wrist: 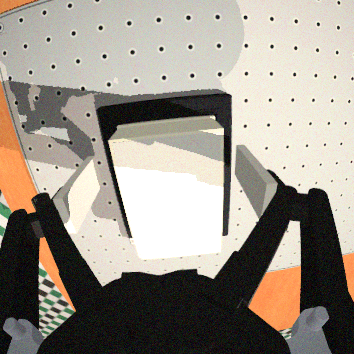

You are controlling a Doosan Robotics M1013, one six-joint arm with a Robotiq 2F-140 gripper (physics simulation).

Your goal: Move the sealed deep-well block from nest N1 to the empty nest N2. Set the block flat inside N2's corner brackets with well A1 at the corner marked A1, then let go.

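Frame: origin at the arm's base, x ahead, y left, z up, level; millimetres.
Seen in the pictures: gripper, between the fingertips: (pixel 165 164).
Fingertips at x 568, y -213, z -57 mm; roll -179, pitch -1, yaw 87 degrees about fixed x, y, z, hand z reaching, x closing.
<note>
Offsets run from my fingertips to a thing's top centre. "spot": to the spot under its first point. Level surfaces: height alone.
The sealed deep-well block {dy +3, dx +24, dz +33 mm} (pixel 170 195), pale and strongly lit, stands upright in a black nest {spot: dy +60, dx -3, dz -9 mm} (pixel 227 150) in the middle of the wrist view. Its far side face shows in shade, and its top is washed out, so well A1 cannot be made out. My gripper (pixel 165 164) is open, with one pale finger pad to the left of the block and one to the right, a gap on each side. The pads look nearer to the camera than the block. The empty nest N2 does not show in this view.
The nest stands on a white perforated board {dz -21 mm} (pixel 295 125) with rows of small holes. Orange table surface {dz -34 mm} (pixel 275 295) shows beyond the board's edges at left and lower right. A green, black and white checkered floor (pixel 55 300) shows at lower left. Shadows fall on the board at left.
</note>
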